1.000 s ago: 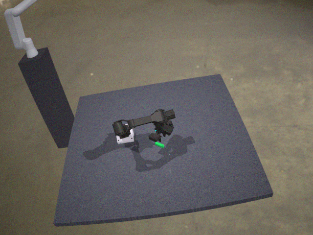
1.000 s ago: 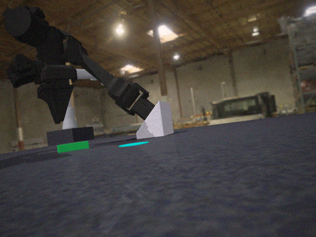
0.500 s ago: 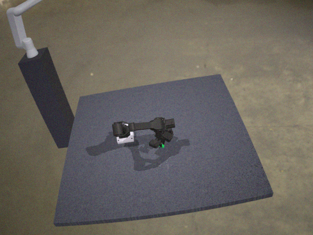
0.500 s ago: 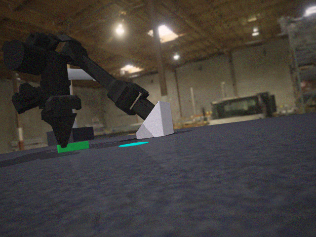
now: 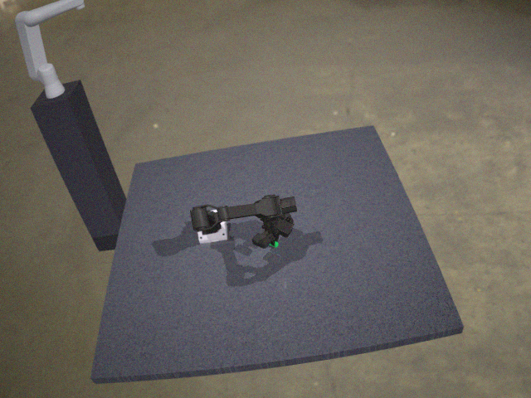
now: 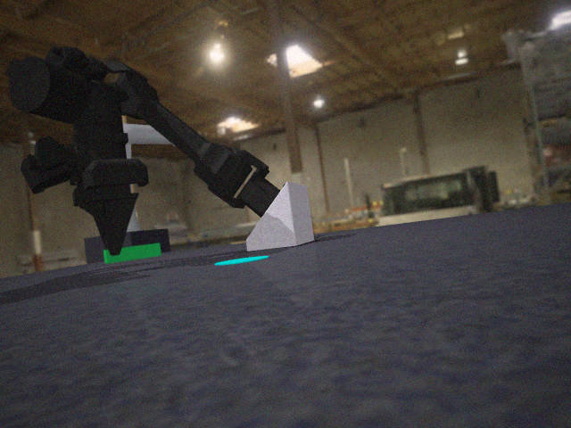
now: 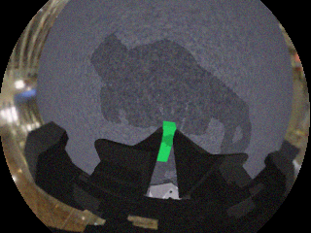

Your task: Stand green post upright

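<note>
The cyan circle is 170 mm to the left of my gripper tip, 20 mm below it and 10 mm behind it. Round my gripper tip: green post 20 mm behind, 10 mm to the left.
</note>
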